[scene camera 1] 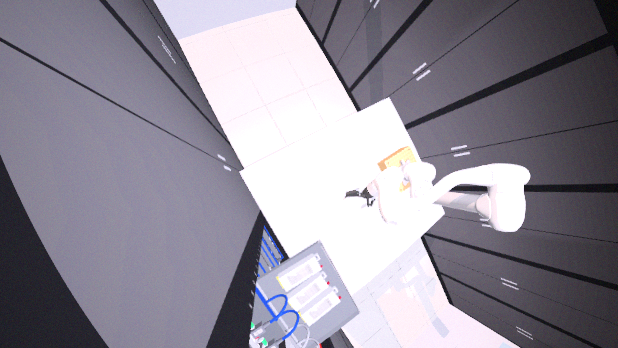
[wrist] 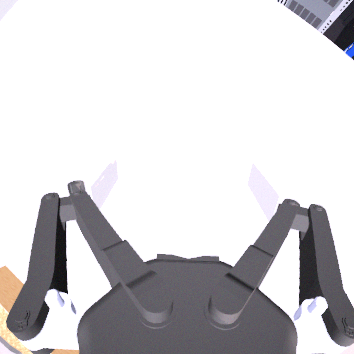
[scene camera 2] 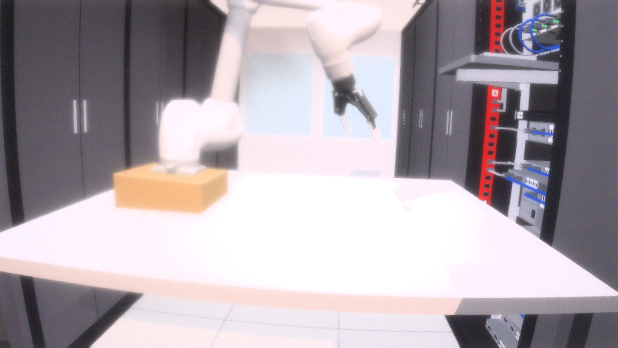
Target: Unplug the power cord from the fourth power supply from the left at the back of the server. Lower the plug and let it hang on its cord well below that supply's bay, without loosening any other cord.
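My gripper is wide open and empty. It hangs above the white table, tilted down, well apart from the rack. Blue cords and pale grey cords loop at the equipment above the grey shelf, with green-marked connectors beside them. Round fans show at the top right in scene camera 2. The fourth power supply and its plug cannot be made out. In the wrist view a small part of the rack shows at the top right corner.
The white table lies below the arm, whose base stands on an orange block. Three pale units lie at the grey shelf. A red vertical strip and lower rack equipment stand at the right. Dark cabinets line both sides.
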